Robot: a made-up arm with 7 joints. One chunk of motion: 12 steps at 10 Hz.
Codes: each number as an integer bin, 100 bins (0 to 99) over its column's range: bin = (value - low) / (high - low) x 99, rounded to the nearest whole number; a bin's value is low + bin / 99 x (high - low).
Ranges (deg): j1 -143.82..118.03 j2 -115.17..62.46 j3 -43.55..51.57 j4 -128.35..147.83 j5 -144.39..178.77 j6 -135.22..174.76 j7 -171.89..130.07
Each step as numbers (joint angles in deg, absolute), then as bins.
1 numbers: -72.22 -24.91 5.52 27.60 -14.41 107.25 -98.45
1 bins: 27 50 51 56 40 77 24
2 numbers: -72.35 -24.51 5.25 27.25 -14.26 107.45 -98.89
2 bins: 27 51 51 56 40 78 24
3 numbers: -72.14 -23.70 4.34 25.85 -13.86 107.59 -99.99
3 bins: 27 51 50 55 40 78 24
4 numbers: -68.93 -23.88 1.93 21.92 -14.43 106.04 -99.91
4 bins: 28 51 47 54 40 77 24
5 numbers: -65.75 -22.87 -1.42 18.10 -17.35 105.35 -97.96
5 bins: 30 51 44 52 39 77 24
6 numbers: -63.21 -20.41 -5.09 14.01 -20.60 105.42 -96.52
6 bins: 30 53 40 51 38 77 25
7 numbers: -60.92 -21.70 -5.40 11.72 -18.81 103.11 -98.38
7 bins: 31 52 40 50 38 76 24
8 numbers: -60.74 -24.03 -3.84 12.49 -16.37 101.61 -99.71
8 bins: 31 51 41 50 39 76 24
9 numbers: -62.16 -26.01 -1.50 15.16 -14.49 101.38 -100.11
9 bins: 31 50 44 51 40 76 24
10 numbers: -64.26 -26.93 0.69 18.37 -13.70 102.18 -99.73
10 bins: 30 49 46 53 40 76 24
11 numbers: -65.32 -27.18 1.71 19.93 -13.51 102.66 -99.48
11 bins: 30 49 47 53 40 76 24
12 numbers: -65.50 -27.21 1.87 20.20 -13.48 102.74 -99.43
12 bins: 30 49 47 53 40 76 24
